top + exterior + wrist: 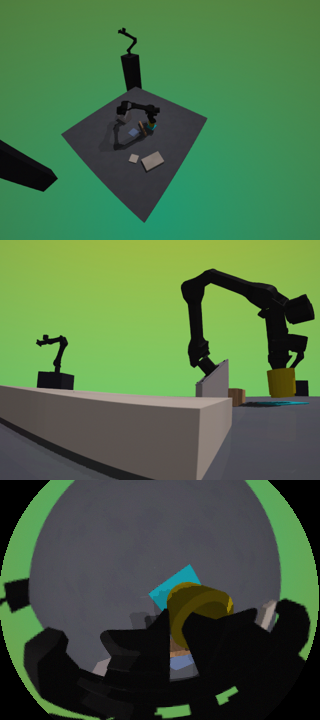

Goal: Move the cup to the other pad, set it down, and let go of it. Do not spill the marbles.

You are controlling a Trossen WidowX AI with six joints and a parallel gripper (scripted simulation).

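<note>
My gripper tip is 6 cm above the cyan pad, 2 cm to the left of it and 2 cm short of it. Also, from my gripper tip: pale blue pad: 21 cm to the right, 9 cm behind, 6 cm below; then yellow cup: 2 cm to the right, 2 cm ahead; then wooden bar: 11 cm to the right, 4 cm below, 4 cm behind.
</note>
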